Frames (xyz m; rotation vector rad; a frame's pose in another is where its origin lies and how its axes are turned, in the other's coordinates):
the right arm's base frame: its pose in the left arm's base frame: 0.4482 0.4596 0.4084 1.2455 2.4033 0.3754
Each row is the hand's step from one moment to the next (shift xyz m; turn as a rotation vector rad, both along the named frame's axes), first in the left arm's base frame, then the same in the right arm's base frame.
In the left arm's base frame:
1: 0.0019 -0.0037 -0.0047 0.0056 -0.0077 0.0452
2: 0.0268 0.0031 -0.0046 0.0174 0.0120 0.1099
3: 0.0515 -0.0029 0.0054 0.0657 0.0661 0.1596
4: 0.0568 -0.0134 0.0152 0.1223 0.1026 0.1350
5: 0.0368 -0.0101 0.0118 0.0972 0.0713 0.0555
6: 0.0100 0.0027 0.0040 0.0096 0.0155 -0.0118
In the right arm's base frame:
1: -0.0030 -0.0027 0.0048 -0.0196 0.0183 -0.0376
2: -0.0103 0.0190 0.0168 -0.0244 0.0646 -0.0881
3: -0.0304 0.0374 0.0193 -0.0163 0.1502 -0.1065
4: -0.0440 0.0393 0.0126 -0.0100 0.2011 -0.0564
5: -0.0301 0.0254 0.0064 -0.0045 0.1326 0.0003
6: -0.0039 0.0103 0.0013 0.0105 0.0107 0.0157

